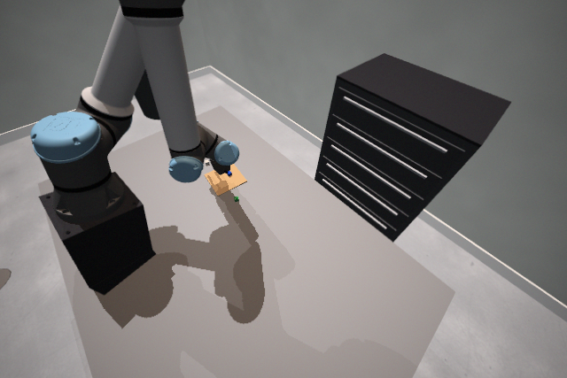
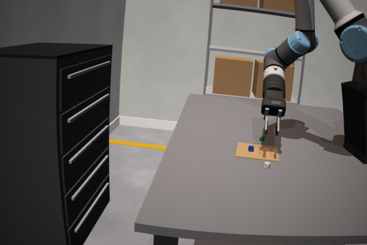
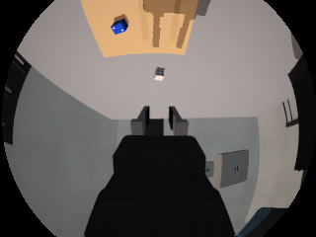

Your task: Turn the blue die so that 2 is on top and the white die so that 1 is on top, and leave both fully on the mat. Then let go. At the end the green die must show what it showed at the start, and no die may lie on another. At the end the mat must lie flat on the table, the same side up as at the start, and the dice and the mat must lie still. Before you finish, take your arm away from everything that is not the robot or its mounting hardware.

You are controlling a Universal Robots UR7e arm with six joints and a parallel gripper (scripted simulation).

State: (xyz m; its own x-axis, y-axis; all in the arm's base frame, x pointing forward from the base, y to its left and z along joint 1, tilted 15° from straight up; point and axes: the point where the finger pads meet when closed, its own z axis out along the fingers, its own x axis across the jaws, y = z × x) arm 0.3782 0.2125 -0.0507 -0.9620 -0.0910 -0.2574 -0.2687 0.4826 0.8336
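Now: hand 4 cm to the right of the white die and 10 cm above it. The rest, counted from my hand: orange mat (4 cm ahead, 8 cm to the right, 11 cm below); green die (3 cm ahead, 21 cm to the right, 10 cm below); blue die (6 cm ahead, 7 cm to the right, 10 cm below).
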